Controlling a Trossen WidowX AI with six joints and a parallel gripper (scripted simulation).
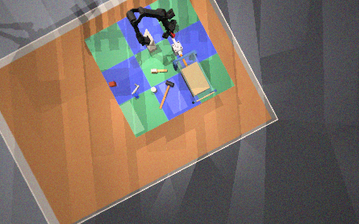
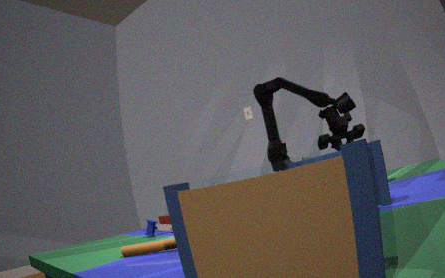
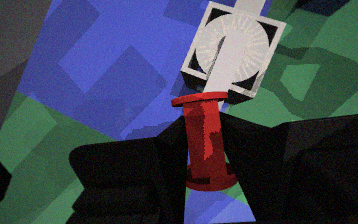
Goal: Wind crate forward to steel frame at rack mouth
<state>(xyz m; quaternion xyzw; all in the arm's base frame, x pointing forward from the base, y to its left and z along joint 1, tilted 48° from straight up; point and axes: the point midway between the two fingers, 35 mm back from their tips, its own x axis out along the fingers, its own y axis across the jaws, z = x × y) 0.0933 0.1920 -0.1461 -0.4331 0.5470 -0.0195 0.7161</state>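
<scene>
Right now my gripper tip is 100 mm above the winch, 70 mm short of it and 20 mm to the left of it. The rest, counted from my gripper tip: blue-framed guard cubby: 490 mm ahead, 60 mm below, 30 mm to the right; then red grip: 10 mm to the right, 10 mm behind; then blue piece: 680 mm to the right, 280 mm ahead, 100 mm below.
</scene>
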